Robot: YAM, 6 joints.
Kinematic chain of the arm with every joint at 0, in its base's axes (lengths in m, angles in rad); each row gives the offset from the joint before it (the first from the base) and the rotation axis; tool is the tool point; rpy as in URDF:
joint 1: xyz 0 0 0.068 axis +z
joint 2: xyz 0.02 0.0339 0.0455 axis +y
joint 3: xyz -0.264 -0.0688 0 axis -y
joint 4: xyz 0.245 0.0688 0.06 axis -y
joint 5: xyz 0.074 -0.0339 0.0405 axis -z
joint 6: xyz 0.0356 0 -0.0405 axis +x
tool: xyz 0 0 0 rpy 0 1.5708 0
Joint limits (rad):
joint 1: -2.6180..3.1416
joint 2: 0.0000..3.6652
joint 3: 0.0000..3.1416
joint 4: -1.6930..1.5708
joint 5: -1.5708..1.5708
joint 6: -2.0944..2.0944
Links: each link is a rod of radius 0.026 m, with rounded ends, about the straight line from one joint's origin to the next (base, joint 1, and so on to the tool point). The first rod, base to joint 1, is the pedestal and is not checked.
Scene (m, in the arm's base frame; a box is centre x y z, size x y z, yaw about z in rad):
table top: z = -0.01
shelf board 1: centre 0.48 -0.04 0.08 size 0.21 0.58 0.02 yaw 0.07
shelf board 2: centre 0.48 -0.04 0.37 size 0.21 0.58 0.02 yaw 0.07
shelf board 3: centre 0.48 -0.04 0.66 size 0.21 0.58 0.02 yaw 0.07
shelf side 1: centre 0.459 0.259 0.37 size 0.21 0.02 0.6 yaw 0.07
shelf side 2: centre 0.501 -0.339 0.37 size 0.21 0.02 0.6 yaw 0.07
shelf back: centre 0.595 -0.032 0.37 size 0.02 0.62 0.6 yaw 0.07
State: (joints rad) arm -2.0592 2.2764 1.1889 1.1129 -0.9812 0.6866
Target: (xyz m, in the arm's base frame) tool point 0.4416 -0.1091 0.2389
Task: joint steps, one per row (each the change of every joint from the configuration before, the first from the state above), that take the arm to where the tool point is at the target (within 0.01 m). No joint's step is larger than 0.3 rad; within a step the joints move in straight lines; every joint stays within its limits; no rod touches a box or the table.
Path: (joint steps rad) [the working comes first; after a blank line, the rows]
Joints at the target: -0.3100 2.1016 1.3029 1.1479 -1.0467 0.6866
Straight joint move there: clear.

1: 0.2915 -0.0291 0.0190 0.0058 -0.0109 0.0000
2: 0.2916 -0.0292 0.0190 0.0059 -0.0109 0.0000
3: 0.2915 -0.0291 0.0190 0.0058 -0.0110 0.0000
4: 0.2915 -0.0291 0.0190 0.0058 -0.0109 0.0000
5: 0.2916 -0.0291 0.0190 0.0059 -0.0109 0.0000
6: 0.2915 -0.0292 0.0190 0.0058 -0.0109 0.0000

